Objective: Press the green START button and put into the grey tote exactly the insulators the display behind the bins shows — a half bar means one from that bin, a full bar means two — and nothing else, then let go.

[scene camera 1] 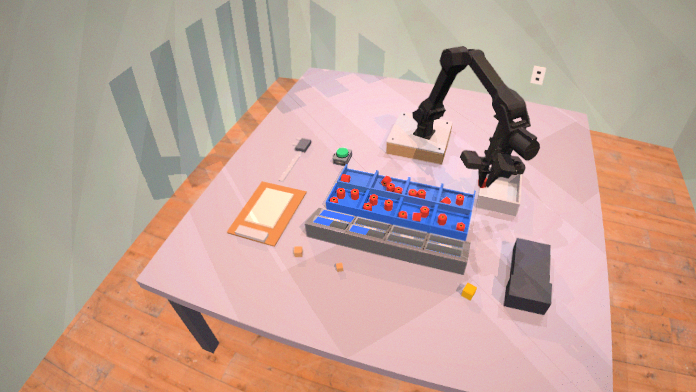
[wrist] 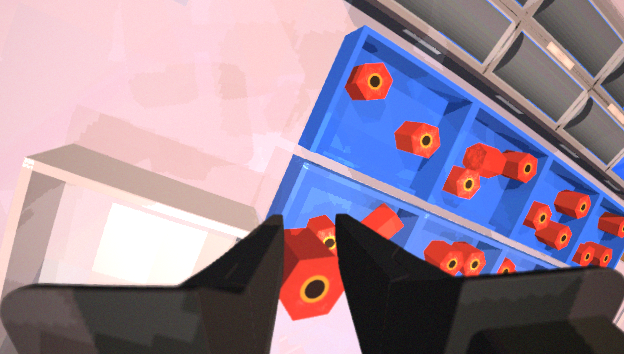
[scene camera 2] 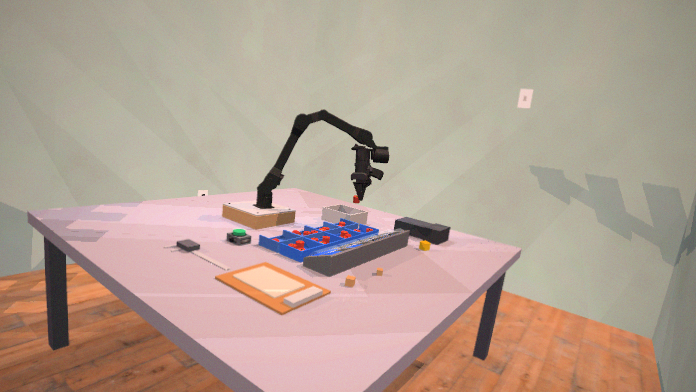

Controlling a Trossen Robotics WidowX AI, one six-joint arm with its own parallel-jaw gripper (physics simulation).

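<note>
My gripper point(scene camera 1: 484, 184) point(scene camera 2: 359, 199) point(wrist: 309, 225) is shut on a red hexagonal insulator point(scene camera 2: 356, 199) point(wrist: 312, 287), held above table height near the bin-side edge of the grey tote point(scene camera 1: 499, 205) point(scene camera 2: 337, 216) point(wrist: 150, 185). The part of the tote floor showing in the wrist view is bare. The blue bins point(scene camera 1: 395, 215) point(scene camera 2: 282, 251) point(wrist: 326, 95) stand in two rows of four with red insulators. On the display point(scene camera 1: 390, 251) point(scene camera 2: 365, 256), the leftmost panel has a full blue bar at the back and a half bar in front; the second has a front half bar. The green START button point(scene camera 1: 342, 152) point(scene camera 2: 239, 232) stands left of the bins.
A black block point(scene camera 1: 530, 275) point(scene camera 2: 422, 229) lies right of the display. A yellow cube point(scene camera 1: 468, 291) point(scene camera 2: 424, 245) and two small orange cubes point(scene camera 1: 298, 251) point(scene camera 1: 339, 267) lie in front. An orange clipboard point(scene camera 1: 237, 225) point(scene camera 2: 280, 306) lies at the left. The arm's base block point(scene camera 1: 414, 151) stands behind the bins.
</note>
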